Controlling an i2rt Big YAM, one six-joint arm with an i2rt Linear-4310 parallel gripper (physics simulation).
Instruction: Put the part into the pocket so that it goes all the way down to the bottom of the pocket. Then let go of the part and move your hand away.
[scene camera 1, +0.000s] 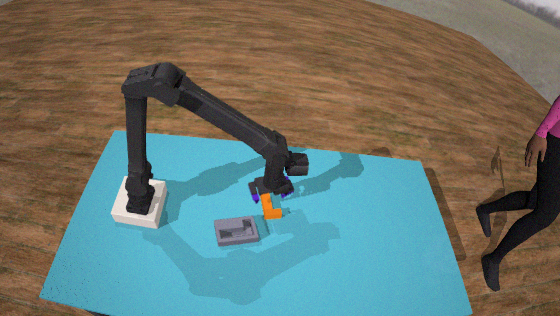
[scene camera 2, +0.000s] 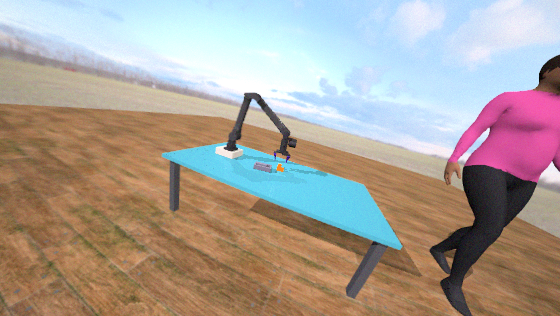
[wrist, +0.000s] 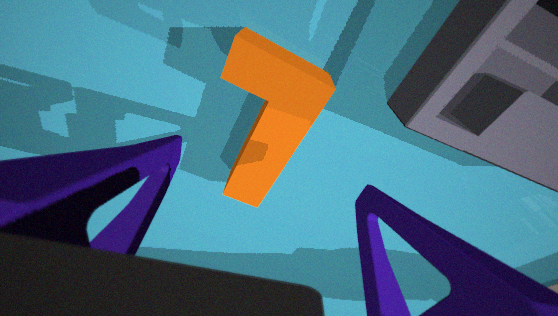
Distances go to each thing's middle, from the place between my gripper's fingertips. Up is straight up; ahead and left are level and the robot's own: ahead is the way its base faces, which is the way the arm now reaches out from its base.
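For the orange L-shaped block (wrist: 295, 91), my hand is 10 mm short of it, 50 mm above it and 20 mm to the right of it. Then there's the grey pocket block (scene camera 1: 232, 231), and that one's 110 mm behind my hand, 120 mm to the right of it and 50 mm below it.
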